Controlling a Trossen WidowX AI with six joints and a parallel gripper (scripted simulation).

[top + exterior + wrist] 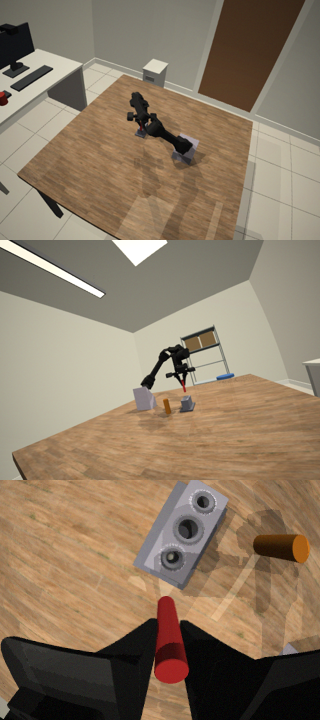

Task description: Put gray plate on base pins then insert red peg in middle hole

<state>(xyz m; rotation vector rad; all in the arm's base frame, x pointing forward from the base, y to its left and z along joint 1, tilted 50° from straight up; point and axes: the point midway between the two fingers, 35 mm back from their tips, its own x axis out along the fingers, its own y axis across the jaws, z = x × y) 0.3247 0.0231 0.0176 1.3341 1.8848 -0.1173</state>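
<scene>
The gray plate is 7 cm below my gripper tip, 6 cm to the right of it and 2 cm ahead of it. Also, from my gripper tip: orange cylinder 13 cm to the right, 8 cm below, 7 cm behind; then dark base 11 cm below, 6 cm to the right, 2 cm ahead; then red peg right at my gripper tip.
</scene>
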